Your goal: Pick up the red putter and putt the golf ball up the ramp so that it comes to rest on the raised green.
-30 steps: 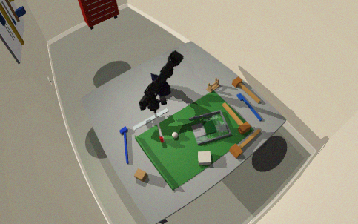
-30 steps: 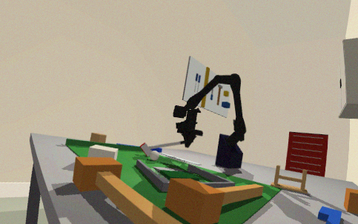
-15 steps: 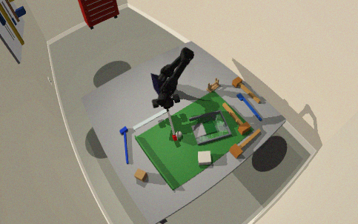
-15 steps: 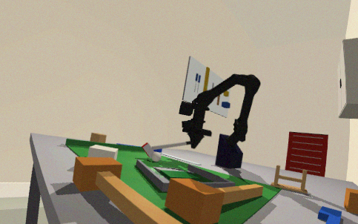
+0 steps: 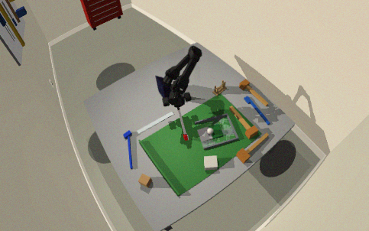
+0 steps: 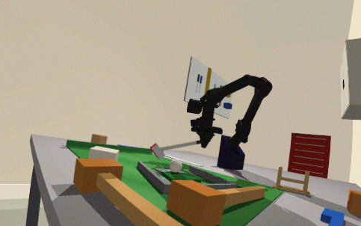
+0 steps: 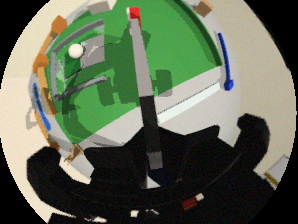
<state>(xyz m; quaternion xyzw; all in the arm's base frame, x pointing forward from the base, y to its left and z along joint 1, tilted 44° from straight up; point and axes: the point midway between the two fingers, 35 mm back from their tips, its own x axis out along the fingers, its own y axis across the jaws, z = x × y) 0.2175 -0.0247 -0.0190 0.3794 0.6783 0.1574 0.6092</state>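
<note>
My gripper tip is 110 mm short of the red putter, 30 mm to the left of it and 10 mm above it. Also, from my gripper tip: green mat (260 mm ahead, 90 mm below, 20 mm to the left); pale strip (170 mm to the right, 90 mm below, 40 mm behind); white golf ball (260 mm ahead, 90 mm to the left, 60 mm below).
</note>
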